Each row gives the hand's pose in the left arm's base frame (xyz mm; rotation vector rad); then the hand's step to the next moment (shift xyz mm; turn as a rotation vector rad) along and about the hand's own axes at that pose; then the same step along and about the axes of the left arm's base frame.
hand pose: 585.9 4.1 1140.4 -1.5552 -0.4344 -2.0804
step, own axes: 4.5 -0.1 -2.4 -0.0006 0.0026 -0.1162
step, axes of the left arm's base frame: -3.0 -2.1 3.6 -0.0906 -0.0638 -0.0350
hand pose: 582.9 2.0 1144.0 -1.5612 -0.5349 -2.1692
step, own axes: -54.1 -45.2 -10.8 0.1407 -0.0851 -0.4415
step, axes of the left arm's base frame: -17.3 38.0 -57.8 -0.4363 -0.1776 -0.0034
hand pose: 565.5 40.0 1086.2 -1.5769 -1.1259 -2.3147
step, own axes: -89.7 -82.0 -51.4 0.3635 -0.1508 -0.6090
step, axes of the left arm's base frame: -38.0 -0.3 -126.4 -0.6940 -0.1713 0.1214
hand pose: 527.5 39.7 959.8 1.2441 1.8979 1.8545
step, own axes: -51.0 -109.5 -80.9 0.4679 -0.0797 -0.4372
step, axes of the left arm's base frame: -67.3 -76.6 -103.6 -0.6151 0.0127 0.1947
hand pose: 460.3 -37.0 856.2 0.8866 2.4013 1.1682
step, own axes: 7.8 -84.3 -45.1 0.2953 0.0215 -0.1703
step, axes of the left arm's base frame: -62.6 -61.1 -39.3 -0.3043 0.1040 0.1151
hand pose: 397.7 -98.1 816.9 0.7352 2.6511 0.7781
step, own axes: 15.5 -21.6 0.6 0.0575 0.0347 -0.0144
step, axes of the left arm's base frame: -21.1 -7.0 -14.6 -0.0399 0.0503 0.0244
